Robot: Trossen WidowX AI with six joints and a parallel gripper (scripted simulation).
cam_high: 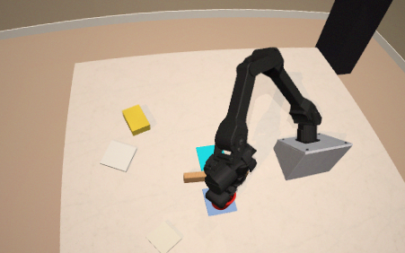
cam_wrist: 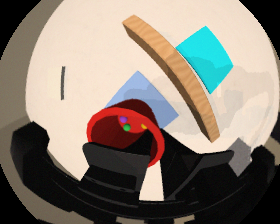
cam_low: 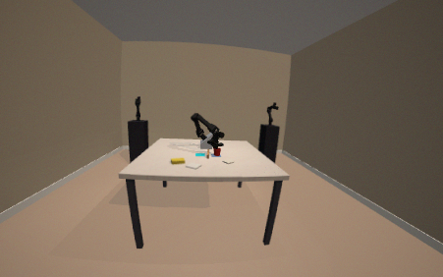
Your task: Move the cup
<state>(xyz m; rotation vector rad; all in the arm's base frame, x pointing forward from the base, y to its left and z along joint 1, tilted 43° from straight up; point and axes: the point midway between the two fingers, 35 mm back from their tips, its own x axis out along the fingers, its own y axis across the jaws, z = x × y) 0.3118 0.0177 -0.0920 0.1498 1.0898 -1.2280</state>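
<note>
The cyan tile lies 15 cm to the right of my gripper tip and 5 cm below it. Round my gripper tip: cup: 3 cm ahead, 2 cm to the left; then yellow block: 24 cm ahead, 36 cm to the right, 2 cm below.
</note>
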